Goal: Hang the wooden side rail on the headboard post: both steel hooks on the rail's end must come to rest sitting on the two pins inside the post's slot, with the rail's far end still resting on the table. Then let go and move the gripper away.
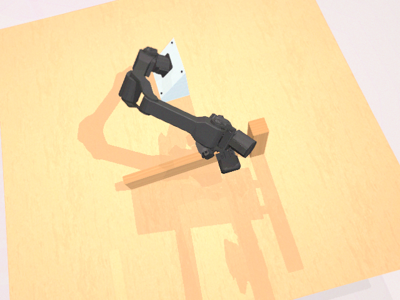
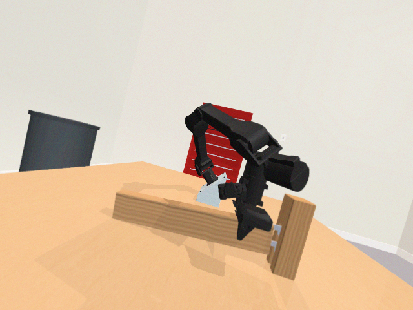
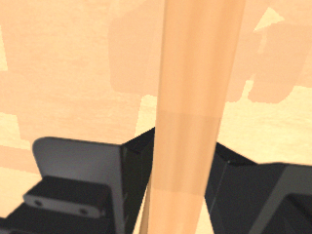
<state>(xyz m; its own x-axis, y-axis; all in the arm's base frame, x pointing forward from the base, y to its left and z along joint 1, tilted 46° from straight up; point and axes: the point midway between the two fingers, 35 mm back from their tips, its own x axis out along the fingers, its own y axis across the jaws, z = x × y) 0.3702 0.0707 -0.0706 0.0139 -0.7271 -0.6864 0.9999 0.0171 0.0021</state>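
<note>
My gripper tip is 110 mm to the right of the headboard post and 40 mm below it.
</note>
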